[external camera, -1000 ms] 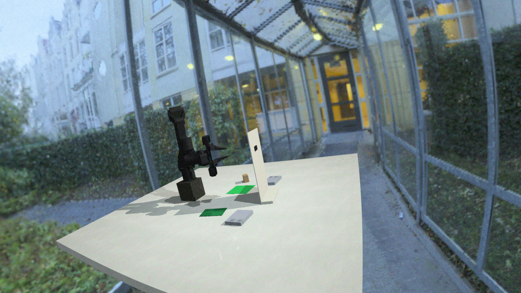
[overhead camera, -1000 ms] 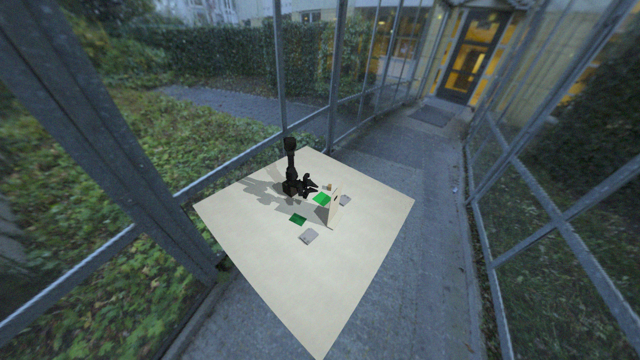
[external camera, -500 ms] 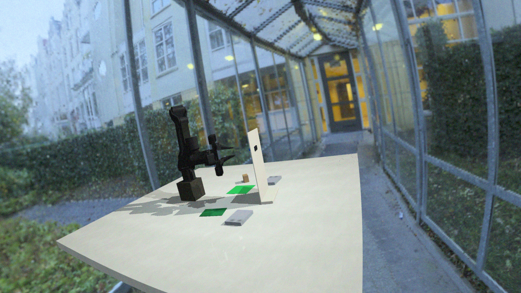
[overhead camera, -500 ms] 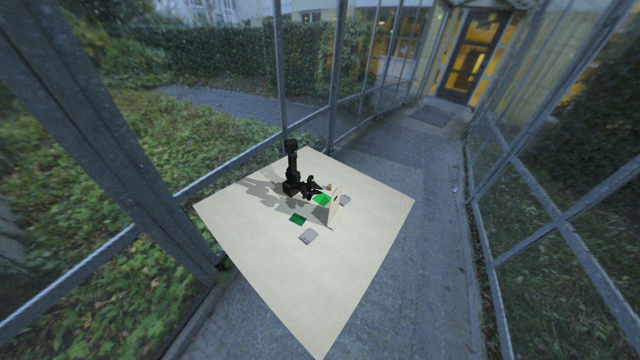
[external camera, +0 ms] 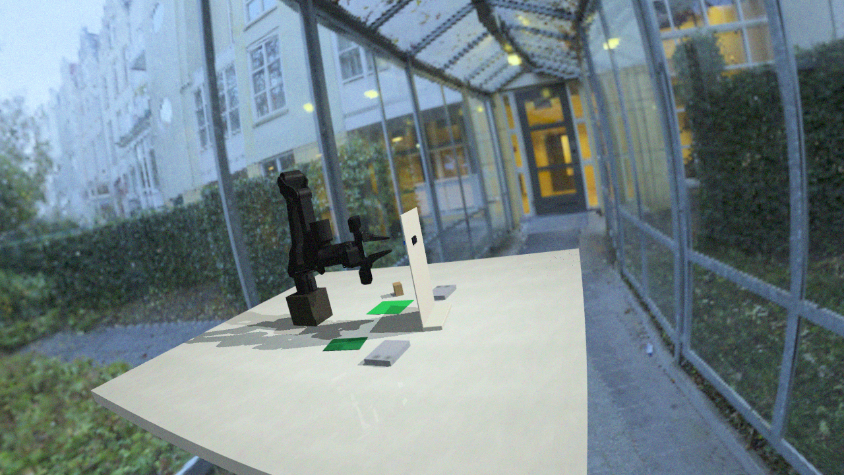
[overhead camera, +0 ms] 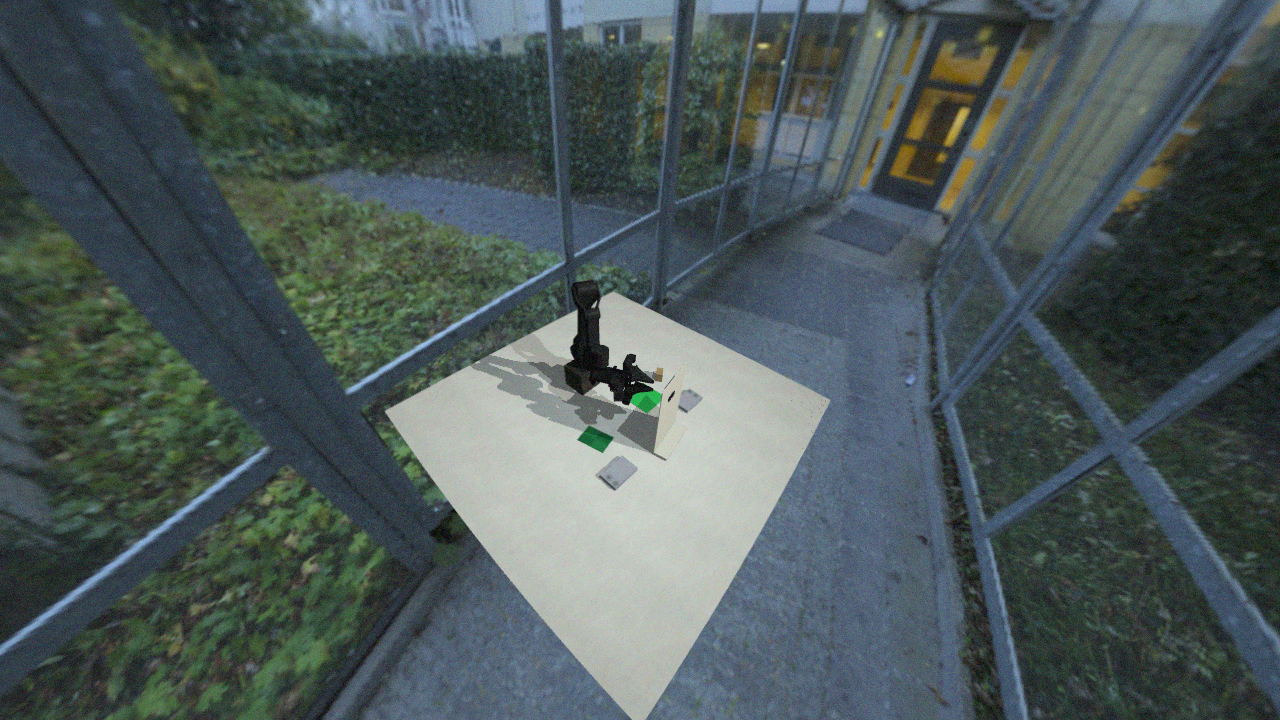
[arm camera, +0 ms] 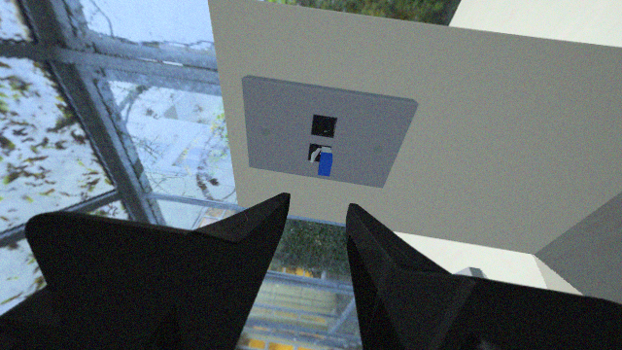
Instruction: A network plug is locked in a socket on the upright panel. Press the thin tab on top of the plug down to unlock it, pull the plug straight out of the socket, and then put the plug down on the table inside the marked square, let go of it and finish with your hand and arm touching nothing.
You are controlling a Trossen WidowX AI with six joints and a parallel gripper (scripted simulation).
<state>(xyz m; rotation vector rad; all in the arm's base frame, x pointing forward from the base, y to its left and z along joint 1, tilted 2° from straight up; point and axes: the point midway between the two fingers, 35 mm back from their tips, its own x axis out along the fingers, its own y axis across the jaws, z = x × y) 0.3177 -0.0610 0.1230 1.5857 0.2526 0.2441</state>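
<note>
The network plug is 5 cm ahead of my gripper tip. Round my gripper tip: dark green patch: 23 cm below, 15 cm to the right, 13 cm behind; then bright green marked square: 23 cm below, 13 cm to the left, 10 cm behind; then upright panel: 9 cm below, 8 cm ahead.
</note>
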